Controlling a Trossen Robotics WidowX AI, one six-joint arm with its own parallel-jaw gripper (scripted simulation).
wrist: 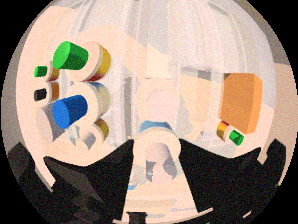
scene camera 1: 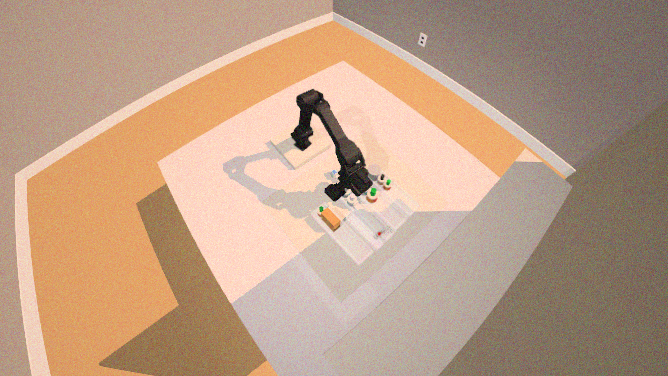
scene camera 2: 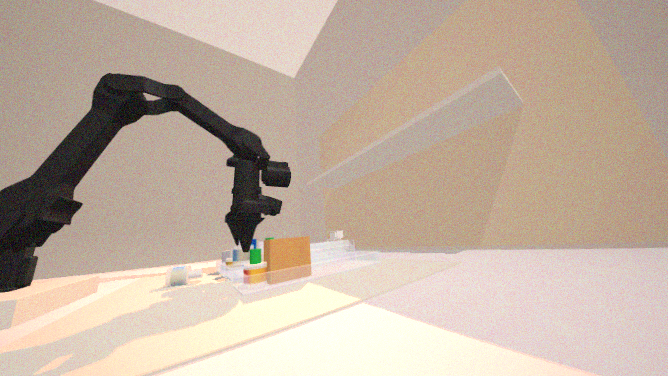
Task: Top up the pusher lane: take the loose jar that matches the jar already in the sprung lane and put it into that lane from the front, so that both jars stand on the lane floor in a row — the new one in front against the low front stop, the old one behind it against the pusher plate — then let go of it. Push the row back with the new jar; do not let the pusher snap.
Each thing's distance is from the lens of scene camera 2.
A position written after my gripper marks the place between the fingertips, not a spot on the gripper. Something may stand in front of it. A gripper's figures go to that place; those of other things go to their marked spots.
my gripper (scene camera 2: 243, 252): 0.48 m
clear lane rack (scene camera 2: 317, 250): 0.46 m
